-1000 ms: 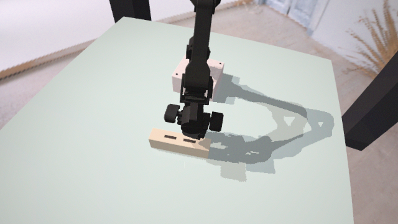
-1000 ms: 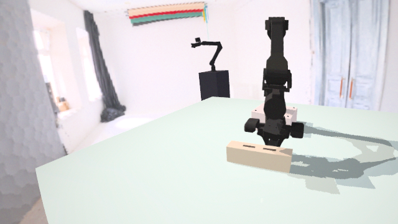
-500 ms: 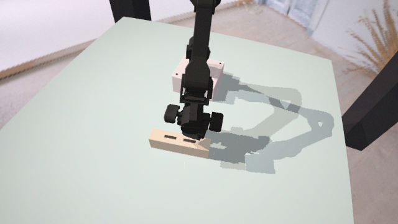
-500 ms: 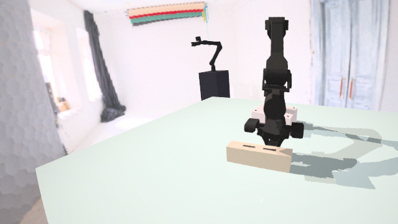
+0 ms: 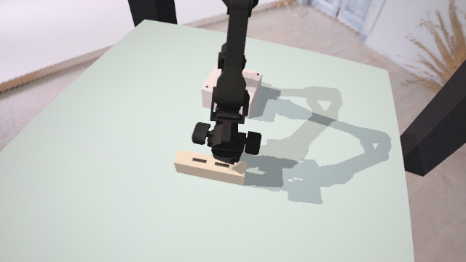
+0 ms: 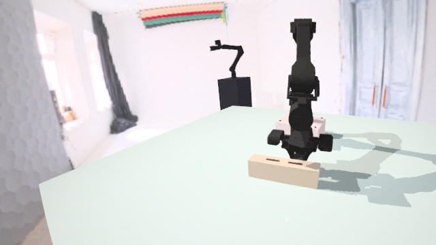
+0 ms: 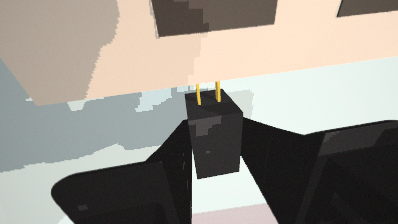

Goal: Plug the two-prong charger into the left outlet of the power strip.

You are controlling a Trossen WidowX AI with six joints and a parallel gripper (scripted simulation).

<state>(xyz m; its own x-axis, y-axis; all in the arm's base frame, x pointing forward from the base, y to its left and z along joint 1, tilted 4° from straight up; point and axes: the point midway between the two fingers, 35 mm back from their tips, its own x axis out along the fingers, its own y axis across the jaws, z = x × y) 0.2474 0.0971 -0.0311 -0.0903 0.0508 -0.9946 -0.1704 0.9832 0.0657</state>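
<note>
Now: gripper tip 10 mm short of the dark charger and 10 mm below it.
</note>
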